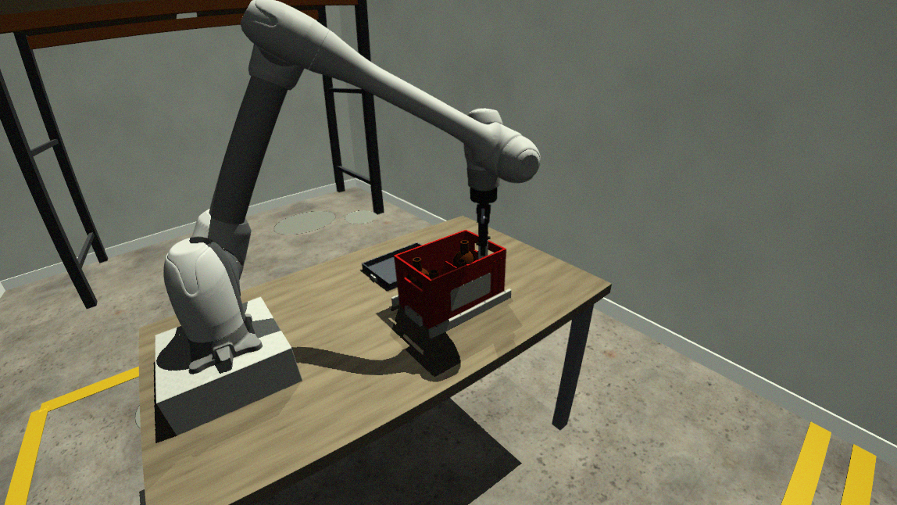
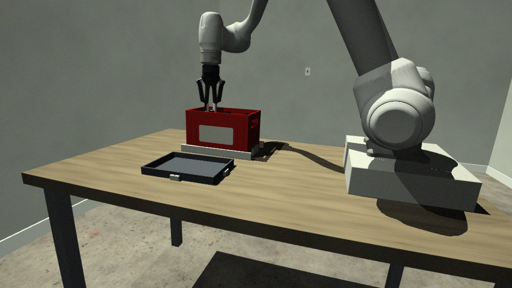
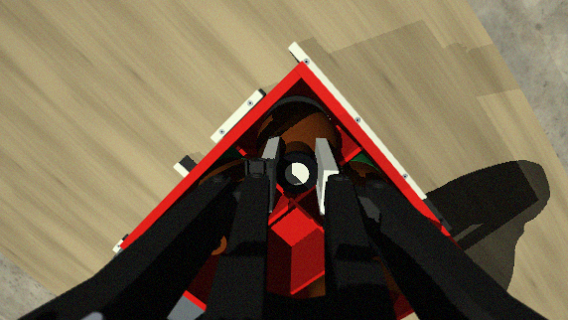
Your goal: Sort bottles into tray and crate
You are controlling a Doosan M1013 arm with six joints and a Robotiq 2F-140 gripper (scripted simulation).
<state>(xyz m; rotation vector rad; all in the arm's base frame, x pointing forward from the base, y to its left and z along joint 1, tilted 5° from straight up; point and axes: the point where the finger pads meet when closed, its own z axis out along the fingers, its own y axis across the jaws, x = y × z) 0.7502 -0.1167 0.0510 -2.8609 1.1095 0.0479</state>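
Now: the brown capped bottle 7 cm below my hand. Round my hand: red crate: 9 cm behind, 4 cm to the left, 8 cm below; dark tray: 10 cm behind, 32 cm to the left, 15 cm below.
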